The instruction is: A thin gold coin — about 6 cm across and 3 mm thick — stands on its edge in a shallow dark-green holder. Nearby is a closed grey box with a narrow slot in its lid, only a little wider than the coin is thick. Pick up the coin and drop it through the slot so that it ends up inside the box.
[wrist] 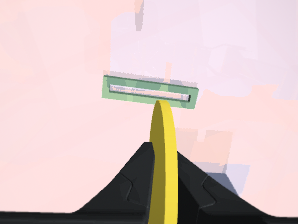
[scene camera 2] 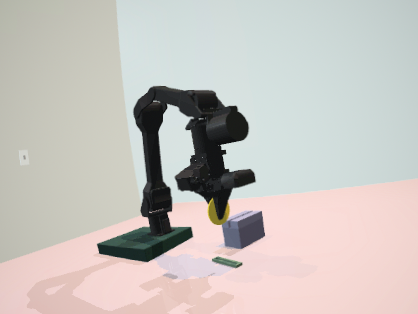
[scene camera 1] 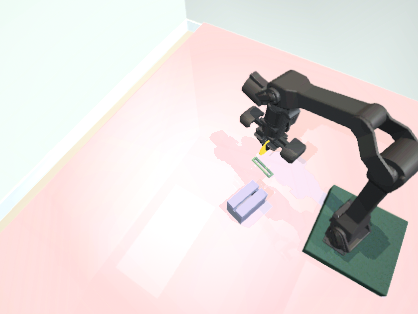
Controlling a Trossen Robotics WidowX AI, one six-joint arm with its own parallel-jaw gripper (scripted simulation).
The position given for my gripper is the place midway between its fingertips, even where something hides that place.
My gripper point(scene camera 2: 219, 219) holds a gold coin.
My gripper shows as well in the wrist view point(wrist: 154, 151) and in scene camera 1 point(scene camera 1: 266, 149).
